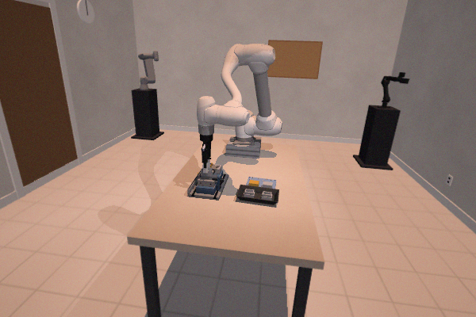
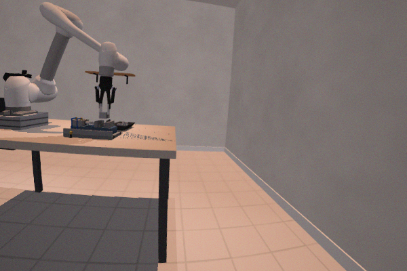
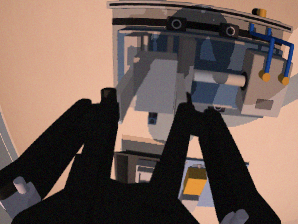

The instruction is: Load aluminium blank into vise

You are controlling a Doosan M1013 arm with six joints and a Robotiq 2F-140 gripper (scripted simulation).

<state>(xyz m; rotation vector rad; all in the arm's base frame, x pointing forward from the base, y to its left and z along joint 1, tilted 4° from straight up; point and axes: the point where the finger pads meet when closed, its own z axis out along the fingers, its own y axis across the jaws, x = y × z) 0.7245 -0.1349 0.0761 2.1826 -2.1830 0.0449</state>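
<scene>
The piston rod is 9 cm behind my hand, 1 cm to the left of it and 9 cm below it. The rest, counted from my hand: vise (7 cm behind, 1 cm to the left, 13 cm below); brass blank (10 cm behind, 28 cm to the left, 14 cm below); grey aluminium blank (4 cm below).
</scene>
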